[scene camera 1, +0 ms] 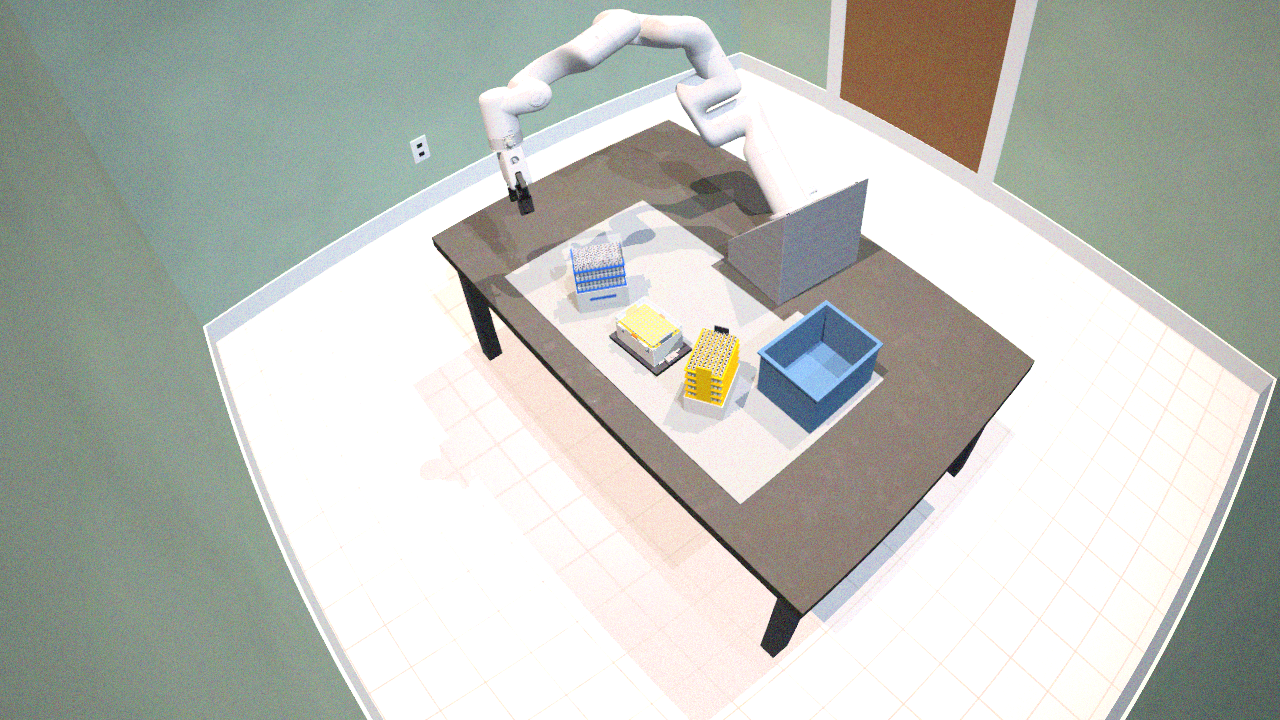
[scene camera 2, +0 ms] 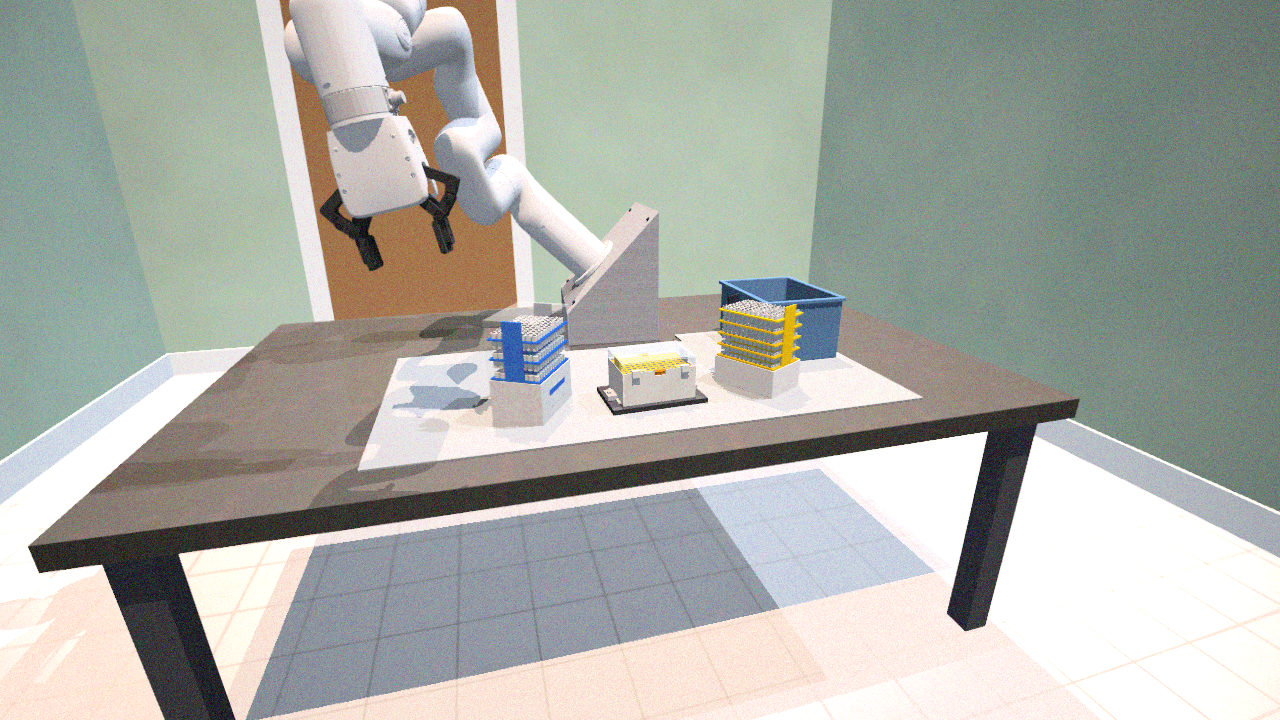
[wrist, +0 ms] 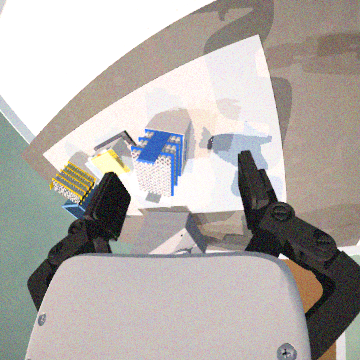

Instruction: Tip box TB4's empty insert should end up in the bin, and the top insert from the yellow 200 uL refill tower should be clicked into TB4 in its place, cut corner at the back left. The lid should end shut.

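Note:
The tip box (scene camera 1: 649, 343) (scene camera 2: 657, 387) (wrist: 111, 160) is whitish with a yellow insert under a clear lid, which looks shut. It sits on a dark base plate; its TB4 label is not readable. The yellow refill tower (scene camera 1: 704, 386) (scene camera 2: 759, 338) (wrist: 74, 183) is a stack of yellow inserts on a white base. Its top insert (scene camera 1: 714, 350) (scene camera 2: 754, 310) is full of tips. The blue bin (scene camera 1: 792, 394) (scene camera 2: 819, 333) (wrist: 74, 208) stands beside the tower, partly hidden in the wrist view. My gripper (scene camera 1: 520, 205) (scene camera 2: 409, 257) (wrist: 176, 176) is open and empty, high above the table, far from the box.
A blue refill tower (scene camera 1: 597, 270) (scene camera 2: 528, 351) (wrist: 161, 155) stands on the pale mat (scene camera 1: 742, 470) (scene camera 2: 420, 438) at the gripper's side of the tip box. The arm's grey angled mount (scene camera 1: 821, 243) (scene camera 2: 626, 295) rises behind the mat. A small dark piece (scene camera 1: 721, 330) shows behind the yellow tower.

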